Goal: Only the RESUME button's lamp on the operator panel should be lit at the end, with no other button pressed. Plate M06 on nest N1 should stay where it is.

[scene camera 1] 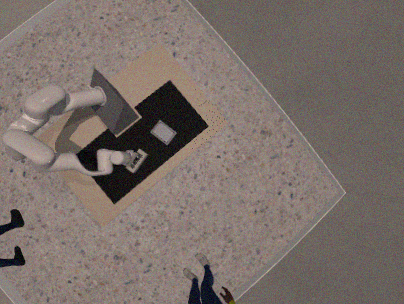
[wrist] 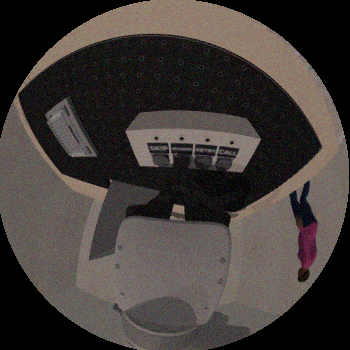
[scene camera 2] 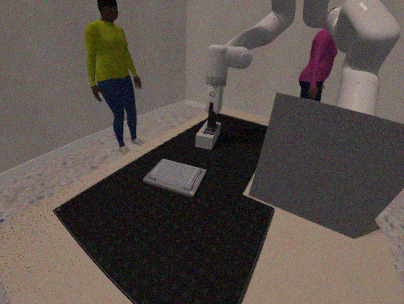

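Where they show: gripper, between the fingertips: (scene camera 1: 135,158) (wrist: 181,164) (scene camera 2: 211,127); arm's base, origin of its link: (scene camera 1: 100,96) (scene camera 2: 347,142).
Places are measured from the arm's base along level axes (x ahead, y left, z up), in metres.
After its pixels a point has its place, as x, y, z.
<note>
The operator panel (scene camera 1: 142,160) {0.469, -0.117, -0.143} (scene camera 2: 204,141) {0.421, -0.071, -0.162} (wrist: 195,122) {0.473, -0.147, -0.156} is a pale box on the black mat. In the wrist view its labels include SKIP, RETRY and CALL; the RESUME label is blurred. The four small lamps above the labels look dark. My gripper (scene camera 2: 211,126) {0.426, -0.139, -0.127} (wrist: 181,164) {0.426, -0.139, -0.127} is shut and empty, pointing down, with its fingertips at the RESUME button, second from the SKIP end, and covering much of it. Whether the button is pressed in cannot be told. The pale plate (scene camera 1: 163,132) {0.421, 0.131, -0.168} (scene camera 2: 176,173) {0.409, 0.140, -0.168} (wrist: 66,131) {0.436, 0.106, -0.168} lies flat on its nest, apart from the panel; no M06 or N1 marking is readable.
A large grey upright board (scene camera 1: 117,107) {0.159, 0.033, 0.045} (scene camera 2: 320,165) {0.062, 0.089, -0.038} (wrist: 107,215) {0.196, 0.046, -0.075} stands beside the mat (scene camera 1: 172,100) {0.281, 0.352, -0.194} (scene camera 2: 190,240) {0.273, 0.289, -0.194} (wrist: 165,65) {0.533, -0.099, -0.194}, near the arm's base. One person in yellow (scene camera 2: 107,50) and one in pink (scene camera 2: 320,57) (wrist: 307,242) stand beyond the table.
</note>
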